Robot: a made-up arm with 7 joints.
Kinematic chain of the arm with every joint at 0, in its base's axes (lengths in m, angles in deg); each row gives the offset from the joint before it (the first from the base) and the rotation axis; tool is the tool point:
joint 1: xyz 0 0 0 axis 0 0.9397 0.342
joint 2: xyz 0 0 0 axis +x
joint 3: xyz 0 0 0 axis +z
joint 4: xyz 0.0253 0 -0.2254 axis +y
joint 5: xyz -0.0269 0 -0.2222 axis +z
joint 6: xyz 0 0 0 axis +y
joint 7: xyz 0 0 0 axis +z
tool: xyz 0 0 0
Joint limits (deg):
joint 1: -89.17..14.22
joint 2: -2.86..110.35
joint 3: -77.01..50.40
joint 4: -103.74..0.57
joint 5: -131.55..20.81
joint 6: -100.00..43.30
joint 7: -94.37..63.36
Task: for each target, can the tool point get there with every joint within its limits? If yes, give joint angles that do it. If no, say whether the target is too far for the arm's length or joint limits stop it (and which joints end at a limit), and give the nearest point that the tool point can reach.
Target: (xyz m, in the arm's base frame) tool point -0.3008 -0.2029 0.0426
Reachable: no: joint limits stop it (at a limit: joint 1, joint 2, joint 3, joint 4) | nearest point -0.1896 0.1308 0.2184 | short by 0.393 m
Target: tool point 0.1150 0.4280 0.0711
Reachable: yes | joints -20.24 100.09 -26.11 -23.56 -90.41 -39.00 -43.87
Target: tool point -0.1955 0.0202 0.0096
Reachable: no: joint limits stop it (at a limit: joint 1, joint 2, joint 3, joint 4) | nearest point -0.1896 0.1308 0.2184 | short by 0.236 m
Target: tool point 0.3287 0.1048 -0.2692
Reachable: yes | joints -30.91 30.50 -27.53 -40.98 2.16 -10.65 47.82
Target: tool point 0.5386 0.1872 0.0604
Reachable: no: too far | nearest point 0.4233 0.1471 0.0475 | short by 0.123 m
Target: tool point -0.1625 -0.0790 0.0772
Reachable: no: joint limits stop it (at a limit: joint 1, joint 2, joint 3, joint 4) | nearest point -0.1896 0.1308 0.2184 | short by 0.254 m
